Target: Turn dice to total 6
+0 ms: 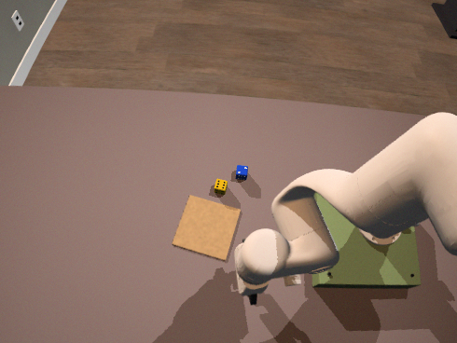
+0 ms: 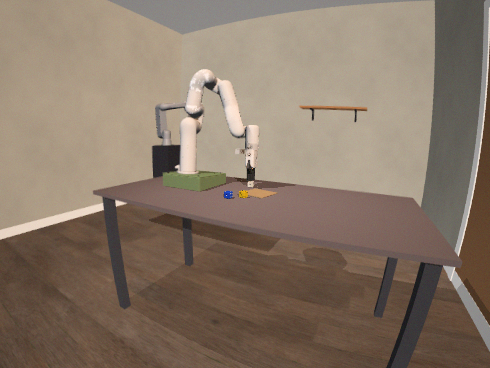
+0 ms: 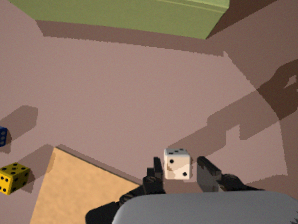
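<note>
The white die is 40 mm below my hand. The rest, counted from my hand: yellow die 60 mm ahead, 240 mm to the right, 40 mm below; then blue die 280 mm to the right, 40 mm below; then tan mat 90 mm ahead, 130 mm to the right, 50 mm below.
</note>
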